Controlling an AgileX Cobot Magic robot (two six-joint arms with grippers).
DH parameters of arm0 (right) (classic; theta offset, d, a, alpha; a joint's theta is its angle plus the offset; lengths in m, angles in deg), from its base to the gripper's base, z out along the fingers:
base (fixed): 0 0 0 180
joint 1: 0 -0.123 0 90
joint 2: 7.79 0 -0.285 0
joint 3: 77.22 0 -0.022 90
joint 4: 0 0.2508 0 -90
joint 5: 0 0 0.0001 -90
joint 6: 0 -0.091 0 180
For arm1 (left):
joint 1: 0 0.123 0 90
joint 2: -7.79 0 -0.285 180
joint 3: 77.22 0 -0.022 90
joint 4: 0 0.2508 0 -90
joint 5: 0 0 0.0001 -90
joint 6: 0 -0.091 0 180
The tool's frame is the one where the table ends.
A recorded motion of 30 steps. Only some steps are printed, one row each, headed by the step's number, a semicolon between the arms.
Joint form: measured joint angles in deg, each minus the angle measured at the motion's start. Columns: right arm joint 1, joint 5, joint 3, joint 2, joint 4, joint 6; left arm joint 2, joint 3, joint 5, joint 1, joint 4, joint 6.
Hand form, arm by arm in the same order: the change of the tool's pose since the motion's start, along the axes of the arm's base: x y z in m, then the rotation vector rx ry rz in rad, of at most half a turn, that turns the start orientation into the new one. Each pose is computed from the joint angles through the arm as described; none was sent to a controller.
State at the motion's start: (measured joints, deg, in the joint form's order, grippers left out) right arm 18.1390 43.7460 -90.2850 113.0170 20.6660 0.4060; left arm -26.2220 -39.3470 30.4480 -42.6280 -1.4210 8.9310
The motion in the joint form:
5: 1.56 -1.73 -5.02 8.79 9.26 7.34; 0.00 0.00 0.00 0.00 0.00 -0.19
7: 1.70 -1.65 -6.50 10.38 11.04 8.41; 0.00 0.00 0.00 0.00 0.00 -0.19
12: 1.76 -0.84 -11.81 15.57 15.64 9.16; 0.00 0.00 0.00 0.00 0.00 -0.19
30: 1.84 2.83 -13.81 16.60 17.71 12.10; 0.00 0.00 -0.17 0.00 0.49 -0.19
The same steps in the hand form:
5: 0.0281 -0.0140 -0.0390 0.0816 -0.0266 0.0122; 0.0000 0.0000 0.0000 0.0024 -0.0022 -0.0007
7: 0.0340 -0.0155 -0.0438 0.0995 -0.0366 0.0142; 0.0000 0.0000 0.0000 0.0024 -0.0022 -0.0007
12: 0.0531 -0.0181 -0.0589 0.1677 -0.0576 0.0011; 0.0000 0.0000 0.0000 0.0024 -0.0022 -0.0007
30: 0.0557 -0.0151 -0.0581 0.1960 -0.0492 0.0617; 0.0003 0.0003 0.0003 0.0063 -0.0099 0.0020

